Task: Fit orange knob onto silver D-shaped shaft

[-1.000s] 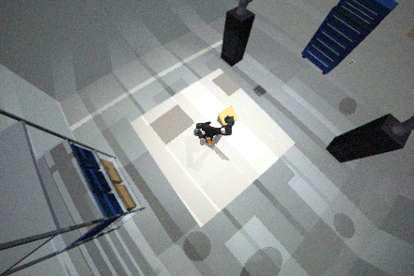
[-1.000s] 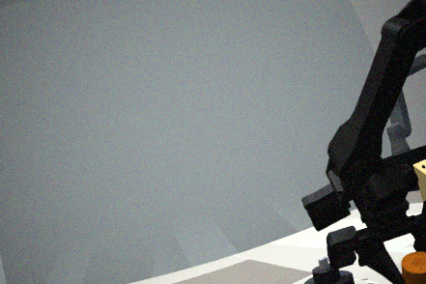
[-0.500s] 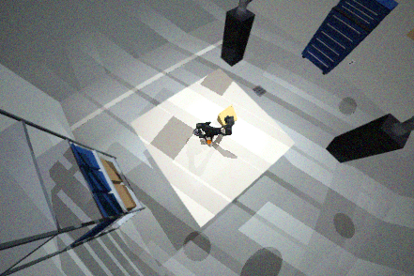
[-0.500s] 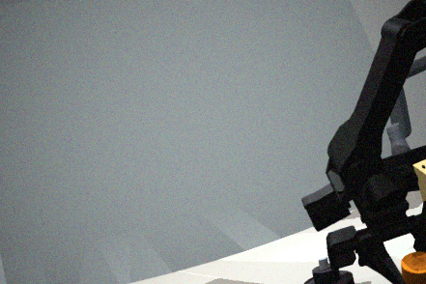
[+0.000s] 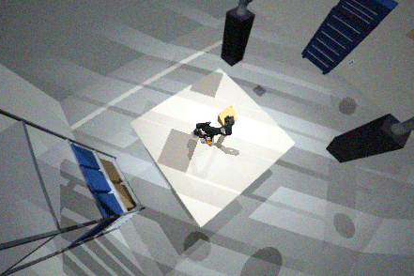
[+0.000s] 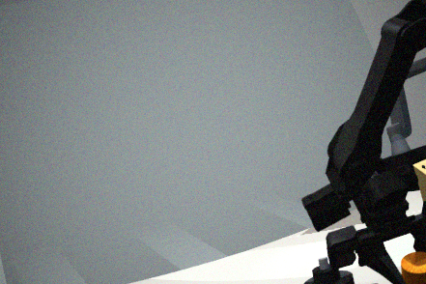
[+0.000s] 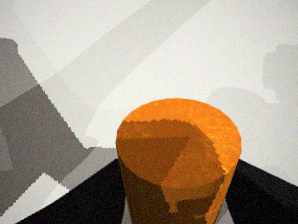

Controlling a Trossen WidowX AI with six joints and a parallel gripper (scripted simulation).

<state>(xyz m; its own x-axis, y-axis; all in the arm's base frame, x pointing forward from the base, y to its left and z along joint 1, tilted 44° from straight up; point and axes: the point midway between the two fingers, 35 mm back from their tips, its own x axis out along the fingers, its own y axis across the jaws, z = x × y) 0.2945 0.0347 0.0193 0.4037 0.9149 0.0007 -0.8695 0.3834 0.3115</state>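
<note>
My gripper tip is now 10 mm below the orange knob. The rest, counted from my gripper tip: dark round pedestal 180 mm to the right, 10 mm ahead.
</note>
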